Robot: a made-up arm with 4 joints. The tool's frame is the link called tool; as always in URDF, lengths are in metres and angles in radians. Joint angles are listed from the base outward. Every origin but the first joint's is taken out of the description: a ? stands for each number. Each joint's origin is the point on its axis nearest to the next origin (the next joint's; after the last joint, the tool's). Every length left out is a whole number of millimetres.
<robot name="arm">
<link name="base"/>
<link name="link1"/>
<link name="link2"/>
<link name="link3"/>
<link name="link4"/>
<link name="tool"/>
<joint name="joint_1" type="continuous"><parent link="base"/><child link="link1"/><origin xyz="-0.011 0.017 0.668" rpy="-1.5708 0 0"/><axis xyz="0 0 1"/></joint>
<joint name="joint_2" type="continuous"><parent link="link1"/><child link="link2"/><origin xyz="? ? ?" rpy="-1.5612 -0.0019 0.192"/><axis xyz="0 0 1"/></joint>
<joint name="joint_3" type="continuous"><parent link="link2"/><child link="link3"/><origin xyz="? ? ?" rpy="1.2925 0.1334 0.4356"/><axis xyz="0 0 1"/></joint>
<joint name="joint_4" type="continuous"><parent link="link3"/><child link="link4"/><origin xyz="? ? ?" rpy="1.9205 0.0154 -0.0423"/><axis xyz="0 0 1"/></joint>
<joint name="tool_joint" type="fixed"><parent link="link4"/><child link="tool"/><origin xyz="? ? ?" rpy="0 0 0.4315"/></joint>
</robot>
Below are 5 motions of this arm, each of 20 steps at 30 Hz.
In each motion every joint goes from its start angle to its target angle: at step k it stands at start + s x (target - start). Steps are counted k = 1, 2, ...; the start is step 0. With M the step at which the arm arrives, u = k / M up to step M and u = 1 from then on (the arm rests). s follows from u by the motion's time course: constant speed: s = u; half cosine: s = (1 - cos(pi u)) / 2; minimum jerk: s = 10 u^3 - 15 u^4 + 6 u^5.
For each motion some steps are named. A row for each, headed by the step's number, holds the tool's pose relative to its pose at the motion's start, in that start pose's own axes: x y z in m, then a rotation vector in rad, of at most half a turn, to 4 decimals.
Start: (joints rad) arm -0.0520 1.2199 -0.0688 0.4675
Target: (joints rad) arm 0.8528 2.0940 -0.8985 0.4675
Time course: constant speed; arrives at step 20
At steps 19, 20:
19: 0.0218 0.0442 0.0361 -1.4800 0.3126 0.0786
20: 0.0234 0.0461 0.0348 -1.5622 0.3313 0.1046

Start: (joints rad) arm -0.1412 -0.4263 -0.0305 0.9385
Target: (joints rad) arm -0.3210 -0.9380 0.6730 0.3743
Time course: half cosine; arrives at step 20
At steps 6, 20:
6: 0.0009 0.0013 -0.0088 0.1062 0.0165 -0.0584
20: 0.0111 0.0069 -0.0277 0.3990 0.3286 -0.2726

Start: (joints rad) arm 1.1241 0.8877 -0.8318 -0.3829
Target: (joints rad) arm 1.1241 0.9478 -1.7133 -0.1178
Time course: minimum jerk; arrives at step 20
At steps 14, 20:
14: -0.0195 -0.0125 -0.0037 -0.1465 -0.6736 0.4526
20: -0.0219 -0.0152 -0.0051 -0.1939 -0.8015 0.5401

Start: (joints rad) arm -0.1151 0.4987 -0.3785 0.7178
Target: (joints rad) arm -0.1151 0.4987 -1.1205 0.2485
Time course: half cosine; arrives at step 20
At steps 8, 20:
8: 0.0019 0.0165 0.0071 -0.2091 -0.1194 -0.0735
20: 0.0035 0.0479 0.0059 -0.5447 -0.4338 -0.1960

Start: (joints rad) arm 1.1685 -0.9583 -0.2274 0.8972
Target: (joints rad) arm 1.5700 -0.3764 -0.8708 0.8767
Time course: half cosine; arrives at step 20
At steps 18, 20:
18: 0.0199 0.0210 0.0497 -0.2659 0.1638 -0.3414
20: 0.0208 0.0210 0.0509 -0.2713 0.1728 -0.3463

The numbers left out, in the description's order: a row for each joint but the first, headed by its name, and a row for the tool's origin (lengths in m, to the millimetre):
joint_2: -0.05 0.045 0
joint_3: -0.028 -0.024 0
joint_4: 0.072 -0.037 0
tool: -0.064 -0.025 0

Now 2 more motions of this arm.
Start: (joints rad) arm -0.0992 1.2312 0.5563 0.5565
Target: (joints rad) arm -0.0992 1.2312 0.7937 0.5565
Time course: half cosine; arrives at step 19
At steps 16, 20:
16: -0.0007 -0.0035 -0.0069 0.1731 0.1182 -0.0764
20: -0.0008 -0.0037 -0.0074 0.1842 0.1258 -0.0813

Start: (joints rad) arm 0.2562 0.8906 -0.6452 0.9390
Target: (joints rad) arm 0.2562 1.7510 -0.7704 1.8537
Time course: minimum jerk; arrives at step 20
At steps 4, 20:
4: 0.0005 -0.0022 0.0017 -0.0117 0.0340 0.0206
20: 0.0204 -0.0405 0.0263 0.0870 0.6379 0.3572

